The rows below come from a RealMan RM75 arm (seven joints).
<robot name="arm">
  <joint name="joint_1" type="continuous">
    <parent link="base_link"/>
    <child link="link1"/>
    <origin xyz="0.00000 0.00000 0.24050" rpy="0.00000 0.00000 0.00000"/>
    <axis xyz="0 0 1"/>
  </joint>
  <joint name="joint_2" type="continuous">
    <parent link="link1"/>
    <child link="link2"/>
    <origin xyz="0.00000 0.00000 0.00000" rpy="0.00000 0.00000 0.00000"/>
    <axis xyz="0 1 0"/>
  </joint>
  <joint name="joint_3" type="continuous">
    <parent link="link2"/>
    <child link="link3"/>
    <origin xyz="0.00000 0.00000 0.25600" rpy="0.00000 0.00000 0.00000"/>
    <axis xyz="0 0 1"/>
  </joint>
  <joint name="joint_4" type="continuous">
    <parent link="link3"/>
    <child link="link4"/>
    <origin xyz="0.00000 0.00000 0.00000" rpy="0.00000 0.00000 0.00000"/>
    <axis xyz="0 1 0"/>
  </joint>
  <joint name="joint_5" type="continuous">
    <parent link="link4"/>
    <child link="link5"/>
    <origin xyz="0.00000 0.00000 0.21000" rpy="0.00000 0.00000 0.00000"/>
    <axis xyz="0 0 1"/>
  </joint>
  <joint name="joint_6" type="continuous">
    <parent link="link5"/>
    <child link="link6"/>
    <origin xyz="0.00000 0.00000 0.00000" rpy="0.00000 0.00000 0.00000"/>
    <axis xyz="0 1 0"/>
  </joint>
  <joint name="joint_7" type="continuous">
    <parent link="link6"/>
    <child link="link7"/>
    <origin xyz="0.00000 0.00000 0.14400" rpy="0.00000 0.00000 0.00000"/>
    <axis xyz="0 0 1"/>
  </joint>
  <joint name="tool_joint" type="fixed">
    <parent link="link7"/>
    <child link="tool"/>
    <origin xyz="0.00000 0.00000 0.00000" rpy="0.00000 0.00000 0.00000"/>
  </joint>
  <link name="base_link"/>
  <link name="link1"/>
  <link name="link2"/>
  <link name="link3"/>
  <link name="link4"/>
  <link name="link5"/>
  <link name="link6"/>
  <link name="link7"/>
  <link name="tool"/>
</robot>
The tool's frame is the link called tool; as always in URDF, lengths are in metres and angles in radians. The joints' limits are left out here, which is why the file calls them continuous.
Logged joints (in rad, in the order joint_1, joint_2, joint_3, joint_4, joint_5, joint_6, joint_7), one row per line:
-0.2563 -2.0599 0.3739 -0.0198 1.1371 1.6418 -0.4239
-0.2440 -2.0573 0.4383 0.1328 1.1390 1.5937 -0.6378
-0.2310 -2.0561 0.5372 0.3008 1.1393 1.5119 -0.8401
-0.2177 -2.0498 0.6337 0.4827 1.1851 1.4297 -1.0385
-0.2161 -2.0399 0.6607 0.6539 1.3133 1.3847 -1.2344
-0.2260 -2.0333 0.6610 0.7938 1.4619 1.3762 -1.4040
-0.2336 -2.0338 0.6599 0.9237 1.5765 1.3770 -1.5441
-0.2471 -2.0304 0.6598 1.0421 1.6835 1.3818 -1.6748
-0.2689 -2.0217 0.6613 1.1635 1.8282 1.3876 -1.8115
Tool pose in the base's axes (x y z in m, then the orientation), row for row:
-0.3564 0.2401 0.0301 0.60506 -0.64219 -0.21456 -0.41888
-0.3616 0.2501 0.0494 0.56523 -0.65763 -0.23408 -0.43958
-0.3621 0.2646 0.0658 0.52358 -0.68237 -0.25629 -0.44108
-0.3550 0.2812 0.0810 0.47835 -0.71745 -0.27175 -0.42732
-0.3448 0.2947 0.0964 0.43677 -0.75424 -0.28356 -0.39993
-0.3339 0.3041 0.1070 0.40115 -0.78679 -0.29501 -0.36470
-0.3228 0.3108 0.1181 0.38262 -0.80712 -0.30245 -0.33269
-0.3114 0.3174 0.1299 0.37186 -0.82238 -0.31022 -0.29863
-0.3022 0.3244 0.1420 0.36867 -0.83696 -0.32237 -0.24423
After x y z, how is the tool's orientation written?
As a quaternion, w x y z.
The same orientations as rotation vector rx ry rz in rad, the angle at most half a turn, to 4 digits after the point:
-1.4857 -0.4964 -0.9691
-1.5467 -0.5505 -1.0339
-1.6335 -0.6135 -1.0559
-1.7516 -0.6635 -1.0433
-1.8761 -0.7053 -0.9948
-1.9893 -0.7459 -0.9221
-2.0585 -0.7714 -0.8485
-2.1081 -0.7952 -0.7655
-2.1487 -0.8276 -0.6270

